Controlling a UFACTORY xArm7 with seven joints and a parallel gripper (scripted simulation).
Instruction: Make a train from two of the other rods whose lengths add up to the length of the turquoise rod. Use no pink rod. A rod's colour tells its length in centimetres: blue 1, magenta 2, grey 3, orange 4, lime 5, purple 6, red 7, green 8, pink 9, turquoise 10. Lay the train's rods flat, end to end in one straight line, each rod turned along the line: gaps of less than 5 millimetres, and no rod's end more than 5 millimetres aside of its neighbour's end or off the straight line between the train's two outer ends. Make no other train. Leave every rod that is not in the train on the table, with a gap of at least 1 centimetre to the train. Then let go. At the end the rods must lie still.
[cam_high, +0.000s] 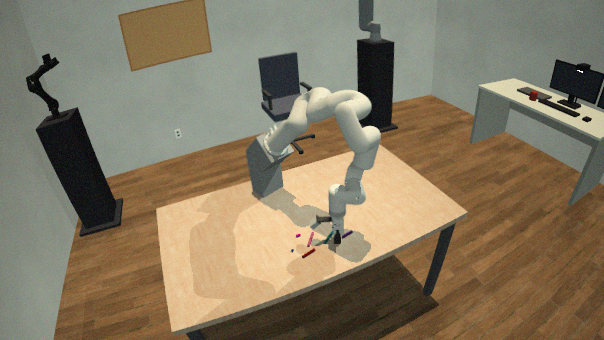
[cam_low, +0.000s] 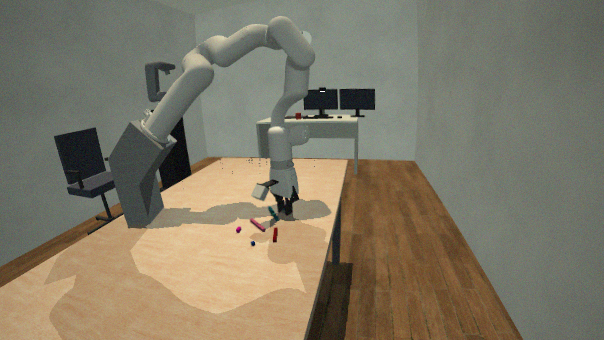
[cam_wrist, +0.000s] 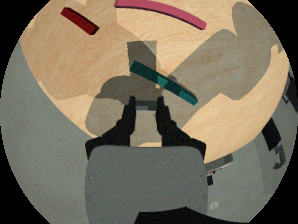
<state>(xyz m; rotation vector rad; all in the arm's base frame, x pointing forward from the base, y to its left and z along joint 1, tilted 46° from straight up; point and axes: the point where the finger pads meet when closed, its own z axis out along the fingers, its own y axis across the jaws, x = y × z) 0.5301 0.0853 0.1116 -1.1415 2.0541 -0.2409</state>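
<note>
Right now the turquoise rod is 4 cm behind my hand, 2 cm to the right of it and 2 cm below it. From my hand the other things lie so: pink rod (11 cm to the right, 6 cm behind, 2 cm below); then grey rod (2 cm below); then purple rod (6 cm to the left, 2 cm below, 1 cm behind).
</note>
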